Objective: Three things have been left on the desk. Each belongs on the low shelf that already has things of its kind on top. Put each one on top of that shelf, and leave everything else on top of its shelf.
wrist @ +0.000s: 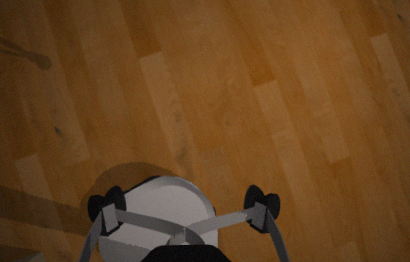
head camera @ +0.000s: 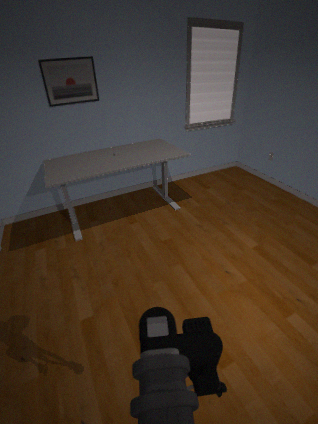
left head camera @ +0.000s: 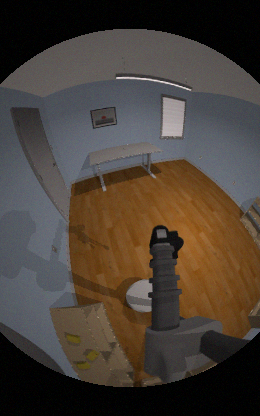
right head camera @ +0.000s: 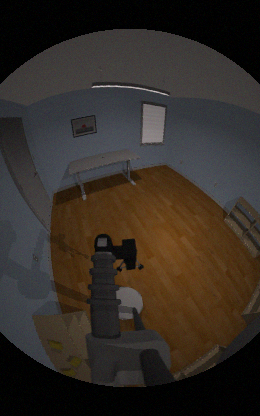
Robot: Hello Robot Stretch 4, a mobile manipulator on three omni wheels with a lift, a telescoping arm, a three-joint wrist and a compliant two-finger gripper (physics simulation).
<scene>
same spot on window with blinds: (right head camera: 152, 114) = (head camera: 211, 55)
</scene>
